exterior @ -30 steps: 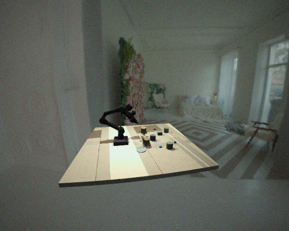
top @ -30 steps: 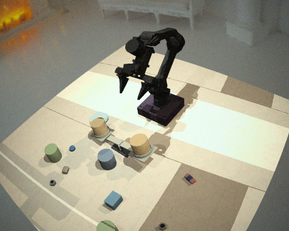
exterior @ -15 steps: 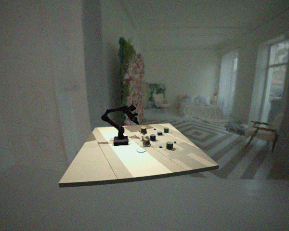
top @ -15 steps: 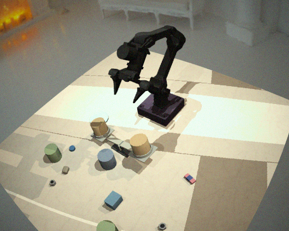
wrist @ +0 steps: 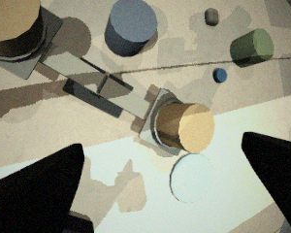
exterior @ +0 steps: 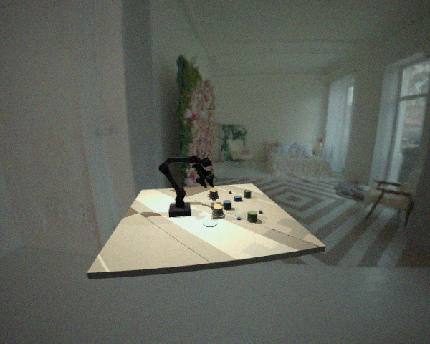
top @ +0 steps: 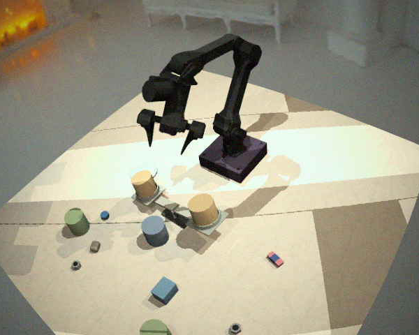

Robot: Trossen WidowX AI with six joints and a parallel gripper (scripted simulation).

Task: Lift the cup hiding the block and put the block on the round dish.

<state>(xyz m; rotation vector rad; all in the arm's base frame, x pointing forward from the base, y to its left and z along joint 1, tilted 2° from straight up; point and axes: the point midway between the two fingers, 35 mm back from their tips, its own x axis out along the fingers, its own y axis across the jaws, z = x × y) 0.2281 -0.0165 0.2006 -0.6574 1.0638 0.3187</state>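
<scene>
My gripper tip is now 17 cm above the grey block, 8 cm to the left of it and 6 cm short of it. The rest, counted from my gripper tip: blue disc 21 cm ahead, 20 cm below, 14 cm to the right; blue cylinder 17 cm below, 14 cm ahead, 5 cm to the left; round dish 21 cm below, 19 cm to the right.
</scene>
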